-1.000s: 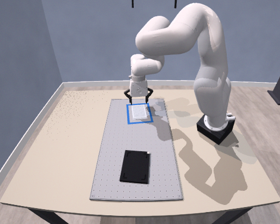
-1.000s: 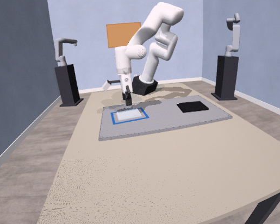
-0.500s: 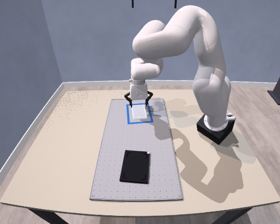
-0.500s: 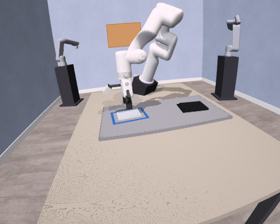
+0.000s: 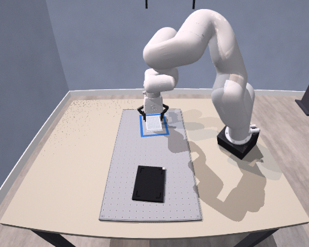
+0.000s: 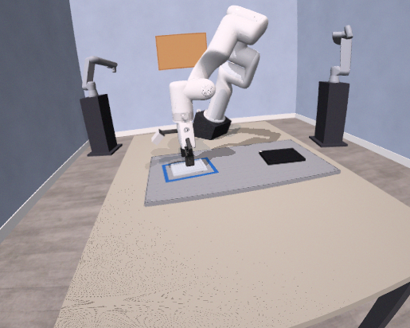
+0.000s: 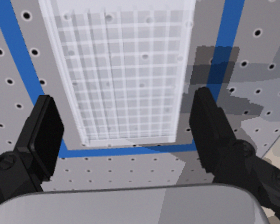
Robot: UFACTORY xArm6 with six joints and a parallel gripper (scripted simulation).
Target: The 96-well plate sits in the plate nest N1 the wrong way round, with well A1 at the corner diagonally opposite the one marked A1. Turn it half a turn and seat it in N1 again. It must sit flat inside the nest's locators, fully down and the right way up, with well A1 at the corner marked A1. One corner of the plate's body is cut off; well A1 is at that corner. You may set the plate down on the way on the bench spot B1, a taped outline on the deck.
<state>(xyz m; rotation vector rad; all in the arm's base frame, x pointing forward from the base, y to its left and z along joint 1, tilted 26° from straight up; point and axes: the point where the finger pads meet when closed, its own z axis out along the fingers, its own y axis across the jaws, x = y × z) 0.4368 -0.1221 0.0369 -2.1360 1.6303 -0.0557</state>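
Right now the 96-well plate is 40 mm below my hand. Also, from my hand: white A1 mark: 110 mm behind, 300 mm to the left, 30 mm below; black plate nest N1: 70 mm behind, 380 mm to the left, 40 mm below.
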